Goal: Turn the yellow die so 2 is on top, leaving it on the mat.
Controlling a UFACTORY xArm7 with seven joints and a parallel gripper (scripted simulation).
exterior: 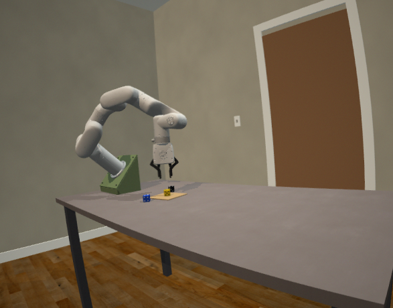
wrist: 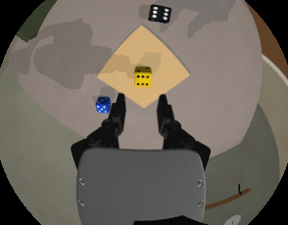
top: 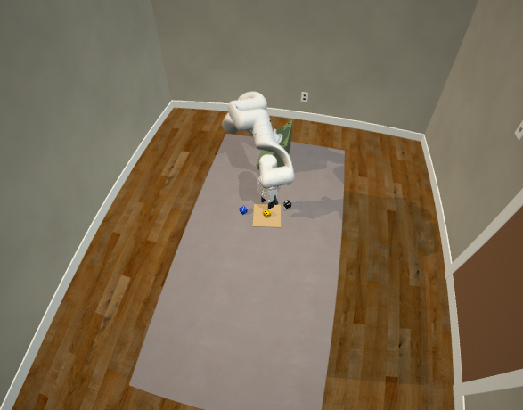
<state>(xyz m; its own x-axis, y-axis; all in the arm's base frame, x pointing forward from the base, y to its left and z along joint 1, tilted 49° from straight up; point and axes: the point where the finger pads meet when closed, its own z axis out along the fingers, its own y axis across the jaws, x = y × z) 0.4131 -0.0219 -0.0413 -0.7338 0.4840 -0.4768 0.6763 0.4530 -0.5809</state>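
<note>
The yellow die is 9 cm below my hand. The rest, counted from my hand: blue die (12 cm to the right, 10 cm below); then black die (7 cm behind, 10 cm to the left, 10 cm below); then tan mat (11 cm below).
</note>
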